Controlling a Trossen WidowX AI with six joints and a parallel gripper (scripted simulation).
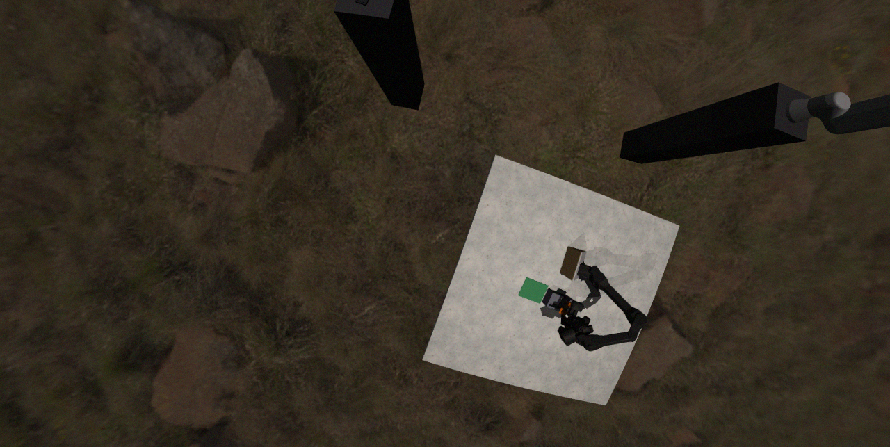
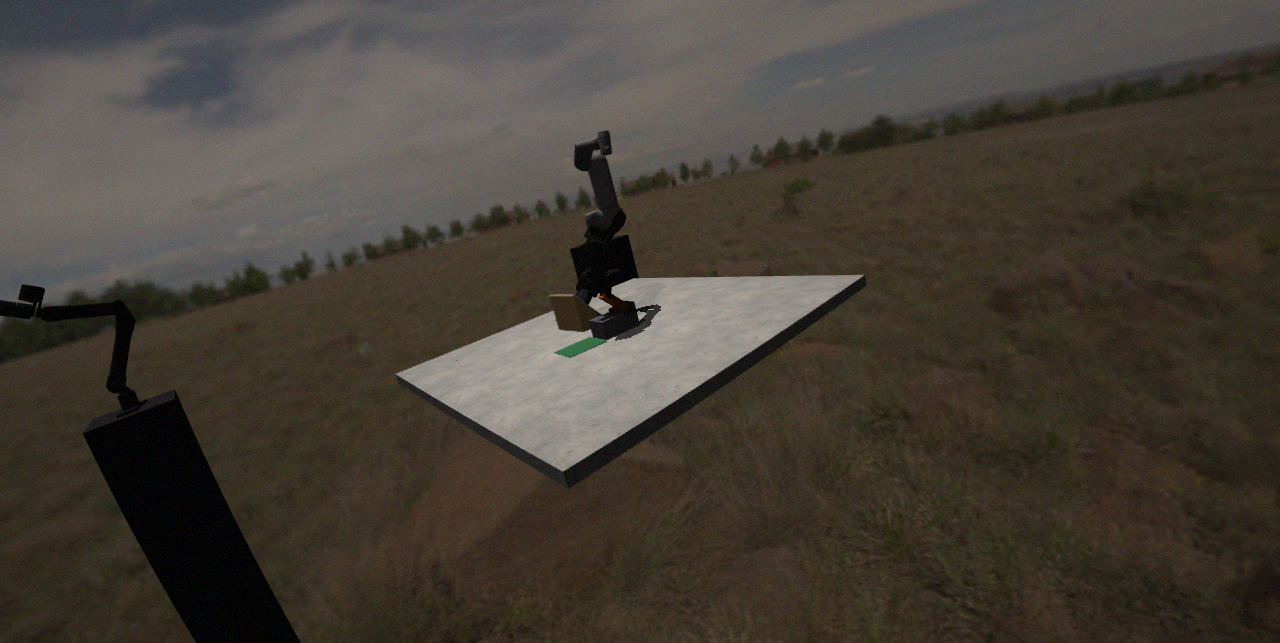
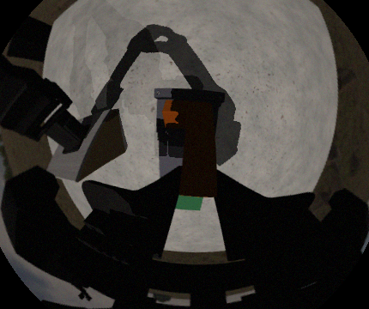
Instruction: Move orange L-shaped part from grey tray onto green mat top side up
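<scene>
My gripper tip is 140 mm to the left of the green mat, 140 mm above it and 40 mm past it. Round my gripper tip: orange L-shaped part (40 mm to the left, 30 mm below, 10 mm behind).
</scene>
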